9 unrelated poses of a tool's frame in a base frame.
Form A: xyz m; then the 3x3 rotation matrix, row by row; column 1 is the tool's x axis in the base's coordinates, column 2 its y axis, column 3 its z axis. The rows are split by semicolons.
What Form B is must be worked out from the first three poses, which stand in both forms.
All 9 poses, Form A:
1: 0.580 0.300 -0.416; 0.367 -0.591 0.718; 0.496 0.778 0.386; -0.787 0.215 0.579
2: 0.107 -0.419 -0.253; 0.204 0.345 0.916; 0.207 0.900 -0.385; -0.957 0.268 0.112
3: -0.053 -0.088 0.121; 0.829 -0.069 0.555; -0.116 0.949 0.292; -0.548 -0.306 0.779
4: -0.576 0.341 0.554; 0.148 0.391 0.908; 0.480 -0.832 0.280; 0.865 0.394 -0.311
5: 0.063 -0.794 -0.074; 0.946 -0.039 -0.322; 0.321 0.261 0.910; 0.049 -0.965 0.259
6: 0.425 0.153 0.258; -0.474 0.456 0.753; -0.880 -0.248 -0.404; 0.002 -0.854 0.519
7: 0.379 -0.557 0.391; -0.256 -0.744 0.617; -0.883 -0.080 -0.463; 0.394 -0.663 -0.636
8: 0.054 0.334 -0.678; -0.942 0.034 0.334; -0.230 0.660 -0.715; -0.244 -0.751 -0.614
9: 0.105 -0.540 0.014; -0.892 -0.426 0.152; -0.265 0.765 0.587; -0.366 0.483 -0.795
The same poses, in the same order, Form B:
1:
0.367 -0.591 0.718 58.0
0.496 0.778 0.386 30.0
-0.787 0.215 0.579 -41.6
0 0 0 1

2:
0.204 0.345 0.916 10.7
0.207 0.900 -0.385 -41.9
-0.957 0.268 0.112 -25.3
0 0 0 1

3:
0.829 -0.069 0.555 -5.3
-0.116 0.949 0.292 -8.8
-0.548 -0.306 0.779 12.1
0 0 0 1

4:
0.148 0.391 0.908 -57.6
0.480 -0.832 0.280 34.1
0.865 0.394 -0.311 55.4
0 0 0 1

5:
0.946 -0.039 -0.322 6.3
0.321 0.261 0.910 -79.4
0.049 -0.965 0.259 -7.4
0 0 0 1

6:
-0.474 0.456 0.753 42.5
-0.880 -0.248 -0.404 15.3
0.002 -0.854 0.519 25.8
0 0 0 1

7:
-0.256 -0.744 0.617 37.9
-0.883 -0.080 -0.463 -55.7
0.394 -0.663 -0.636 39.1
0 0 0 1

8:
-0.942 0.034 0.334 5.4
-0.230 0.660 -0.715 33.4
-0.244 -0.751 -0.614 -67.8
0 0 0 1

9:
-0.892 -0.426 0.152 10.5
-0.265 0.765 0.587 -54.0
-0.366 0.483 -0.795 1.4
0 0 0 1

